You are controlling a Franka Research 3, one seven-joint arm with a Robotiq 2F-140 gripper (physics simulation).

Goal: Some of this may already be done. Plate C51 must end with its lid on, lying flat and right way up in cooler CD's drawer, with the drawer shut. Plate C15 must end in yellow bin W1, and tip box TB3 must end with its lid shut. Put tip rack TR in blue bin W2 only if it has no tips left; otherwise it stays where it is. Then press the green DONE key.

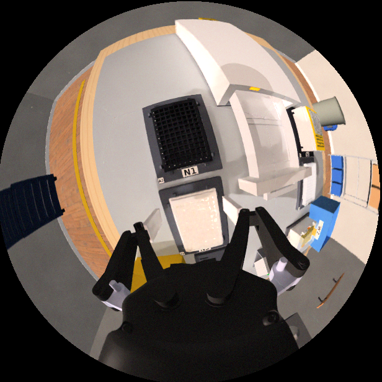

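Observation:
My gripper (191, 209) is open and empty, its fingertips above and on either side of a pale, glossy plate (196, 220). That plate sits on a dark nest below nest N1; its name does not show. A black gridded rack (181, 134) with dark holes sits on nest N1 (212, 170); I see no tips in it. A white cooler-like box (215, 50) has its drawer (280, 178) pulled out, with no plate visible inside. Blue bin W2 (325, 207) stands at the right. Part of a yellow bin (172, 260) shows behind the left finger. The DONE key cannot be made out.
A white box with yellow markings (303, 130) and a white ribbed item (309, 183) stand right of the drawer. An open pale box with yellow contents (300, 231) is beside bin W2. A small white box (261, 266) is partly hidden by the right finger. A dark blue ribbed object (30, 210) is at left.

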